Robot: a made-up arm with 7 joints.
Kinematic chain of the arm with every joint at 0, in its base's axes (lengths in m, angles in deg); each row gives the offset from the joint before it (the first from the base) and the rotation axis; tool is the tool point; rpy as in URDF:
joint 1: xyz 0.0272 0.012 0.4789 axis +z
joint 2: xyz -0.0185 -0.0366 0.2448 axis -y
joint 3: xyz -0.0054 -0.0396 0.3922 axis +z
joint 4: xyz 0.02 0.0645 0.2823 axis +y
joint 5: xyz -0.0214 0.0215 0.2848 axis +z
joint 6: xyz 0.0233 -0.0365 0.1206 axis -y
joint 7: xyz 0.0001 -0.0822 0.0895 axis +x
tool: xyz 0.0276 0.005 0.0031 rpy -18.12 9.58 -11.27
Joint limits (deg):
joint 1: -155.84..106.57
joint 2: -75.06..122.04
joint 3: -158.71..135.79
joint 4: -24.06..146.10
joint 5: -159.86..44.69
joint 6: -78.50..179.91
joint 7: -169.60..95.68
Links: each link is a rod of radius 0.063 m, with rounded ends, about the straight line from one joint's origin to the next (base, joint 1, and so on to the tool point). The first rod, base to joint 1, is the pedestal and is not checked.
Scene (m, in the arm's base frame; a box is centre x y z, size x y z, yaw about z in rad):
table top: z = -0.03
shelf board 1: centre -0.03 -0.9 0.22 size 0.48 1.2 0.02 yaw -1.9
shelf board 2: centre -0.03 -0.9 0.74 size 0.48 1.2 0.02 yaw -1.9
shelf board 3: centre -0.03 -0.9 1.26 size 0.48 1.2 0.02 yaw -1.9
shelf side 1: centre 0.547 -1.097 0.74 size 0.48 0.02 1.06 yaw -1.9
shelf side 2: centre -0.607 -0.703 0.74 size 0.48 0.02 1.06 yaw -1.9
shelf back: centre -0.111 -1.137 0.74 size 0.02 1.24 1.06 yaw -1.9
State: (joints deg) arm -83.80 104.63 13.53 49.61 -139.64 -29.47 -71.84
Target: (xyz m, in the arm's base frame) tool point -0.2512 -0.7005 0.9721
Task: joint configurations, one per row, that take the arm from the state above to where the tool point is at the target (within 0.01 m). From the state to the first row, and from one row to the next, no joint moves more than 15 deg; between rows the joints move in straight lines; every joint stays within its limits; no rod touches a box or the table.
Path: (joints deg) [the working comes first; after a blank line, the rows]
Joints at the target: -108.95 -32.36 -8.94 112.84 -140.83 -17.55 -71.01
Straight joint move there: touches shelf board 3.

1: -89.39 90.39 11.78 61.67 -142.17 -23.85 -71.54
2: -94.98 76.15 10.02 73.73 -144.70 -18.23 -71.24
3: -100.56 61.92 8.27 85.79 -147.22 -12.60 -70.94
4: -106.15 47.68 6.52 97.85 -149.75 -6.98 -70.63
5: -111.74 33.44 4.76 109.92 -152.28 -1.36 -70.33
6: -117.33 19.20 3.01 121.98 -154.80 4.26 -70.03
7: -122.92 4.96 1.26 134.04 -157.33 9.88 -69.73
8: -128.50 -9.28 -0.50 146.10 -159.86 15.51 -69.43
9: -121.99 -16.97 -3.31 135.01 -153.52 4.49 -69.96
10: -115.47 -24.66 -6.13 123.93 -147.17 -6.53 -70.48
11: -108.95 -32.36 -8.94 112.84 -140.83 -17.55 -71.01

